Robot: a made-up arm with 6 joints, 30 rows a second.
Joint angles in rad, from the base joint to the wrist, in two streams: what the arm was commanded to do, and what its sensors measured. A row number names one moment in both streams.
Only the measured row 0 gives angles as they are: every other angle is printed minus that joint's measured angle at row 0.
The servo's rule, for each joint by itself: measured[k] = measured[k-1] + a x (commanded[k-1-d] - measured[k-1]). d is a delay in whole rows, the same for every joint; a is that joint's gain. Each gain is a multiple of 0.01, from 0.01 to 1. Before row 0 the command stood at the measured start. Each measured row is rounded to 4 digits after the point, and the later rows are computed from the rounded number. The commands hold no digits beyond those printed.
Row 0, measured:
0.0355, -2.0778, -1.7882, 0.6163, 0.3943, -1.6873
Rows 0 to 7, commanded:
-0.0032, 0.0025, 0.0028, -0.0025, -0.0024, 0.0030
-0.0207, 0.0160, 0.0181, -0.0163, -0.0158, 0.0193
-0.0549, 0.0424, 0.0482, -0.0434, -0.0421, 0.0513
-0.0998, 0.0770, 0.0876, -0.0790, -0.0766, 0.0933
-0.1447, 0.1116, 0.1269, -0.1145, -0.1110, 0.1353
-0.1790, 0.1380, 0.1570, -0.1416, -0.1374, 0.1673
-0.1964, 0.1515, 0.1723, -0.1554, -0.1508, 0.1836
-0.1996, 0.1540, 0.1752, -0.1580, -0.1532, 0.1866
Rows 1 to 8, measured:
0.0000, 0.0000, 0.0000, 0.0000, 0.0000, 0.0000
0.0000, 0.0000, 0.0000, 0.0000, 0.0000, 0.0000
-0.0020, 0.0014, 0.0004, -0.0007, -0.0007, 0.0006
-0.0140, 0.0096, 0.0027, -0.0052, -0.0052, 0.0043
-0.0402, 0.0280, 0.0086, -0.0163, -0.0163, 0.0137
-0.0783, 0.0554, 0.0189, -0.0345, -0.0344, 0.0296
-0.1208, 0.0869, 0.0329, -0.0577, -0.0574, 0.0507
-0.1580, 0.1155, 0.0490, -0.0820, -0.0814, 0.0740
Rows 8 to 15, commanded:
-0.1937, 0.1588, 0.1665, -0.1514, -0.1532, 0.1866
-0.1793, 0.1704, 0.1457, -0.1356, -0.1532, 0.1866
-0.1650, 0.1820, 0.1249, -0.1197, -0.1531, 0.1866
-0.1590, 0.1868, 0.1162, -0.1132, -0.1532, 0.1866
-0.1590, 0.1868, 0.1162, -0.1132, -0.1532, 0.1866
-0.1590, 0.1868, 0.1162, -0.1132, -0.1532, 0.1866
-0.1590, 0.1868, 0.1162, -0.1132, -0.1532, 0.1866
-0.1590, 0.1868, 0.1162, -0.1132, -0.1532, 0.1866
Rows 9 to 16, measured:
-0.1826, 0.1357, 0.0650, -0.1033, -0.1022, 0.0959
-0.1935, 0.1459, 0.0793, -0.1192, -0.1175, 0.1140
-0.1936, 0.1531, 0.0906, -0.1285, -0.1282, 0.1285
-0.1844, 0.1628, 0.0978, -0.1306, -0.1357, 0.1401
-0.1720, 0.1736, 0.1013, -0.1274, -0.1409, 0.1494
-0.1637, 0.1810, 0.1032, -0.1233, -0.1446, 0.1568
-0.1607, 0.1842, 0.1049, -0.1204, -0.1472, 0.1628
-0.1596, 0.1857, 0.1064, -0.1183, -0.1490, 0.1676

